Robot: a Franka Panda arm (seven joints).
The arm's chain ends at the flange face. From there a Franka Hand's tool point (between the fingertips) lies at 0.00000 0.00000 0.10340 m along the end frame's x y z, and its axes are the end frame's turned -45 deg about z.
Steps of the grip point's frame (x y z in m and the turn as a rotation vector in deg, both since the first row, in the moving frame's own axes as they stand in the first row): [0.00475 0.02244 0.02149 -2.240 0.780 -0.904]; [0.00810 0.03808 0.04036 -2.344 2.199 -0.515]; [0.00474 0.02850 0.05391 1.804 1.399 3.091]
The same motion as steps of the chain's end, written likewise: [0.01536 0.01068 0.02158 -1.032 2.135 -0.904]; [0.02686 0.02104 0.04052 -0.103 3.212 -0.515]; [0.02391 0.02090 0.05399 2.265 -0.286 3.091]
